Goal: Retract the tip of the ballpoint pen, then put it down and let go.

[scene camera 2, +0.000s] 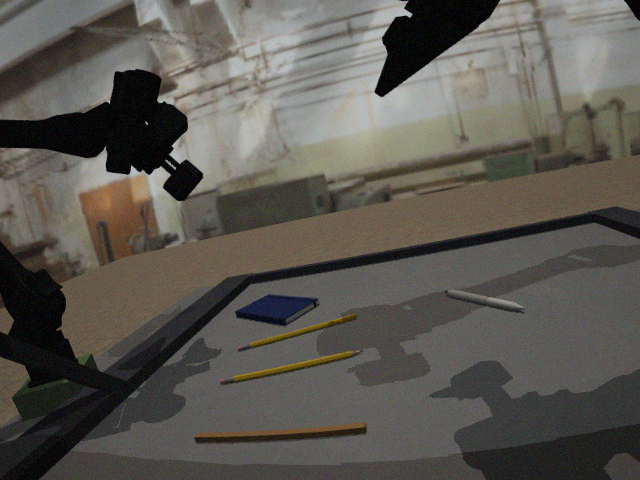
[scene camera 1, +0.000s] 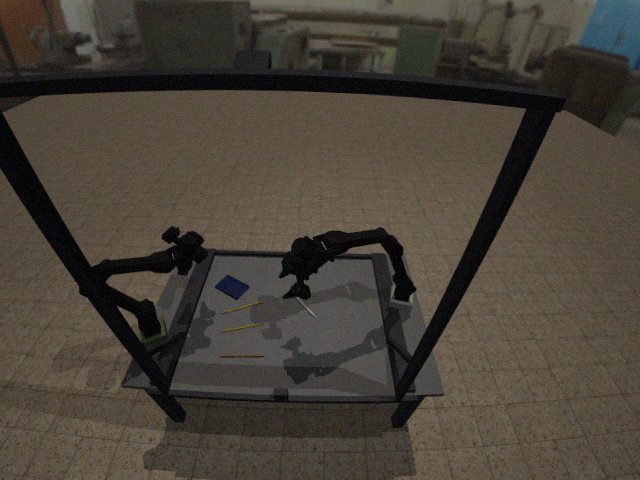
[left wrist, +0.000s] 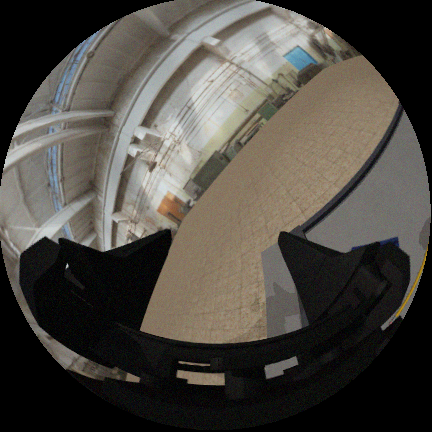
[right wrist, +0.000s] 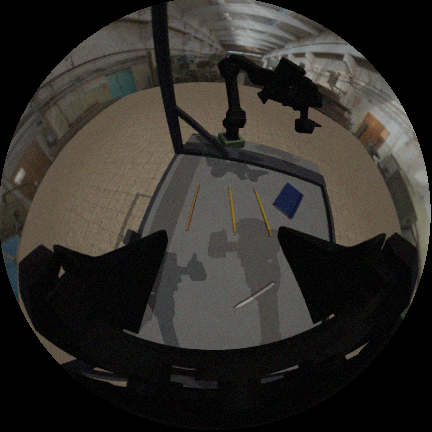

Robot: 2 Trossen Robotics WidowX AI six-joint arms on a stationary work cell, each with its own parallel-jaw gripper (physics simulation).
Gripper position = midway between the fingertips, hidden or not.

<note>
My left gripper point(scene camera 2: 168, 160) is open and holds nothing. My right gripper point(scene camera 2: 387, 87) is open, holding nothing. The table carries an orange pencil point(scene camera 2: 357, 428) and a blue notebook point(scene camera 2: 276, 309). I also see a dark frame post point(scene camera 1: 535, 123) and a green object point(scene camera 2: 31, 403).
My left gripper shows as well in the left wrist view point(left wrist: 226, 236) and in the right wrist view point(right wrist: 320, 113). My right gripper is seen too in scene camera 1 point(scene camera 1: 281, 287) and in the right wrist view point(right wrist: 223, 234). The left wrist view does not show the orange pencil: it is out of frame.
</note>
